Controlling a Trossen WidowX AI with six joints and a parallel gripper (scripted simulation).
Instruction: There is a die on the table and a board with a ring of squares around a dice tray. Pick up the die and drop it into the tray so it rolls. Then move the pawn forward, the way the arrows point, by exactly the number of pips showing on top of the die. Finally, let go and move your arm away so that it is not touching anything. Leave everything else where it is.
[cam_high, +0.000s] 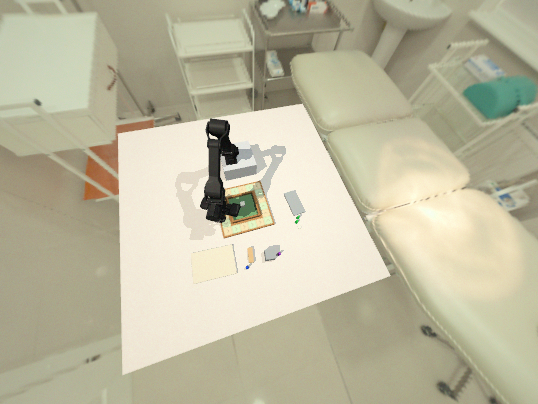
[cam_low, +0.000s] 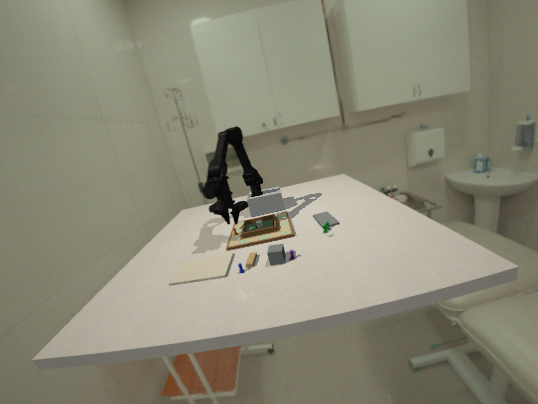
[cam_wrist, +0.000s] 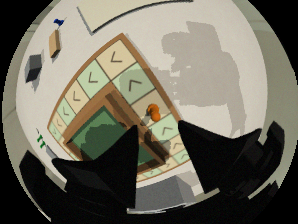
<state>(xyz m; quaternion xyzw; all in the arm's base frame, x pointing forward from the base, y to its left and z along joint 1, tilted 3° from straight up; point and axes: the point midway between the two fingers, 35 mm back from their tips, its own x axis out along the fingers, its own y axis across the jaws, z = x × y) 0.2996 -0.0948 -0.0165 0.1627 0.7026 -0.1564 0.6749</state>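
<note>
Now: the orange-brown pawn 4 cm below my gripper tip. The rest, counted from my gripper tip: cream pad: 24 cm ahead, 9 cm to the right, 6 cm below; white die: 4 cm behind, 11 cm to the left, 4 cm below; green tray floor: 3 cm behind, 11 cm to the left, 6 cm below.
</note>
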